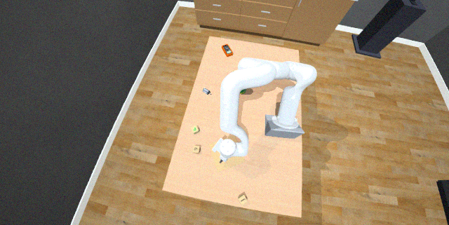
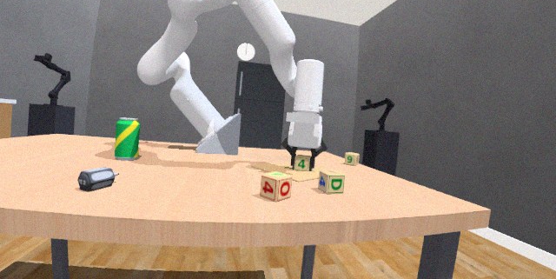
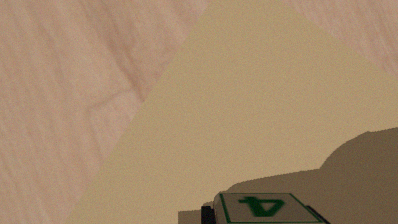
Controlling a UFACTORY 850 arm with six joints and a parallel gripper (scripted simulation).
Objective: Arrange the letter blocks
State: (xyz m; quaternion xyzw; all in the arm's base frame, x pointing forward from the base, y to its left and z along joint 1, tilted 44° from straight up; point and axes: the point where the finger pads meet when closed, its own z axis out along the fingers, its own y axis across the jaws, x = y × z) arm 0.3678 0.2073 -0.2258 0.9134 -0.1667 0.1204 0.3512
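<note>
Right now my hand is 2 cm to the left of the tan mat and 2 cm above it. From my hand the other things lie so: grey device: 26 cm ahead, 45 cm to the right, 1 cm below; then yellow can: 2 cm behind, 53 cm to the right, 4 cm above.
</note>
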